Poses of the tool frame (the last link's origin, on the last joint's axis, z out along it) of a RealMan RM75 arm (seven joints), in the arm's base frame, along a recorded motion.
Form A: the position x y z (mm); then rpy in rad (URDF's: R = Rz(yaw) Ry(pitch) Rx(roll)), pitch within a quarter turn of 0, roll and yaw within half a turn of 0.
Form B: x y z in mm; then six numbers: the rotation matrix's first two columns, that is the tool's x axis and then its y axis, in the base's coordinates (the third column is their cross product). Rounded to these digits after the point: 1 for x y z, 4 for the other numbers.
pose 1, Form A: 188.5, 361.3, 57.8, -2.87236, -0.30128, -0.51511
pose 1, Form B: 188.5, 361.3, 57.8, 0.8310, -0.4704, 0.2967, -0.4062, -0.8778, -0.2540
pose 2, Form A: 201.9, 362.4, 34.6, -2.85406, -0.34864, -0.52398
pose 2, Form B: 201.9, 362.4, 34.6, 0.8137, -0.4702, 0.3416, -0.3959, -0.8788, -0.2665
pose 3, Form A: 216.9, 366.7, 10.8, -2.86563, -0.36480, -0.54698
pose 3, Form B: 216.9, 366.7, 10.8, 0.7979, -0.4859, 0.3568, -0.4174, -0.8723, -0.2545
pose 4, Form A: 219.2, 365.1, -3.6, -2.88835, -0.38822, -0.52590
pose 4, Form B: 219.2, 365.1, -3.6, 0.8005, -0.4646, 0.3785, -0.4040, -0.8849, -0.2319
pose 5, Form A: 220.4, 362.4, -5.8, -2.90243, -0.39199, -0.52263
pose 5, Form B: 220.4, 362.4, -5.8, 0.8008, -0.4613, 0.3820, -0.4065, -0.8870, -0.2189
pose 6, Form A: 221.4, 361.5, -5.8, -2.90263, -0.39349, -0.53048
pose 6, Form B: 221.4, 361.5, -5.8, 0.7966, -0.4673, 0.3834, -0.4133, -0.8840, -0.2186
